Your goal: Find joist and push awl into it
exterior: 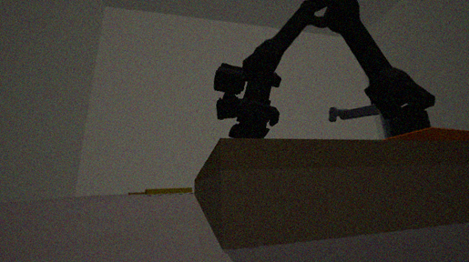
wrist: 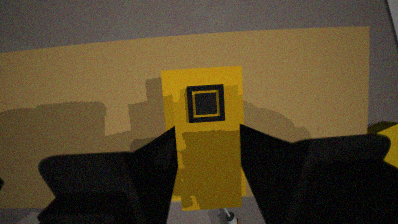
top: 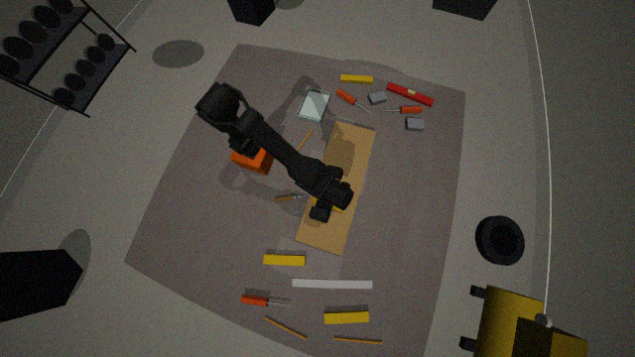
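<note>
Now: gripper tip 270 mm past the pale tray, 370 mm to the right of it and 50 mm above it. The rest, counted from my gripper tip: square indicator window (20 mm ahead, 30 mm above); awl (150 mm behind, 60 mm to the right, 60 mm below); yellow stud finder (10 mm ahead, 20 mm above).
</note>
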